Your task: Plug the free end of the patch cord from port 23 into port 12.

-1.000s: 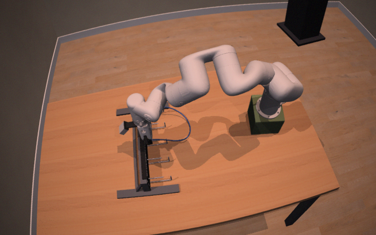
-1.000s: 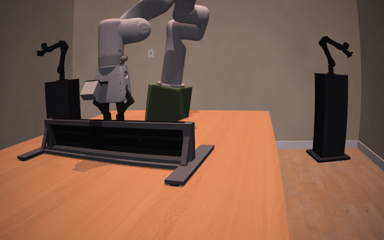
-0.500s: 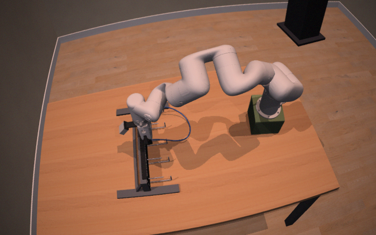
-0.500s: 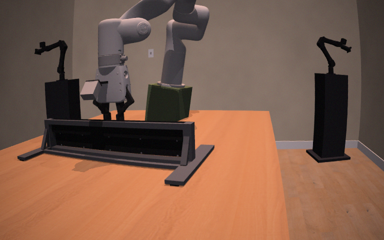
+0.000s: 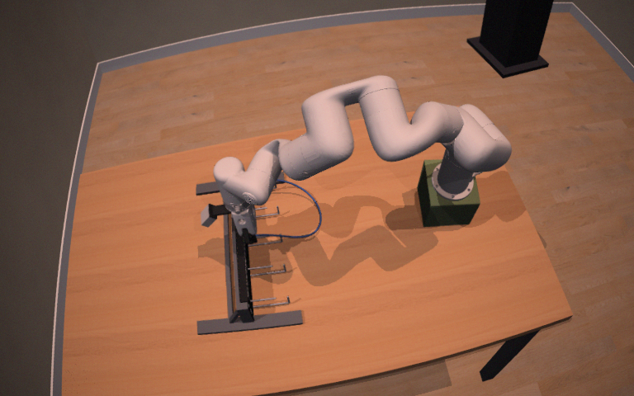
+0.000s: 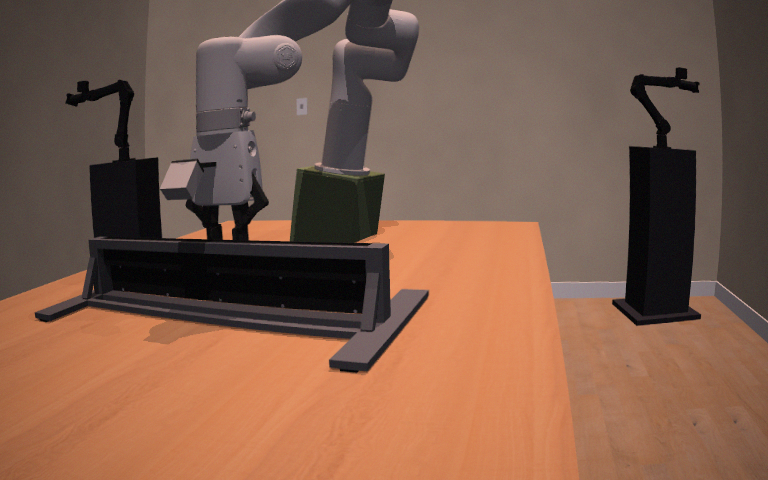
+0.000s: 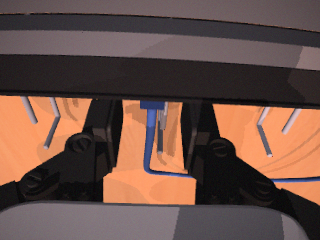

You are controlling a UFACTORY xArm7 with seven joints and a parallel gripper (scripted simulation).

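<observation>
Now: hand 20 mm short of the cord plug and 20 mm above it.
</observation>
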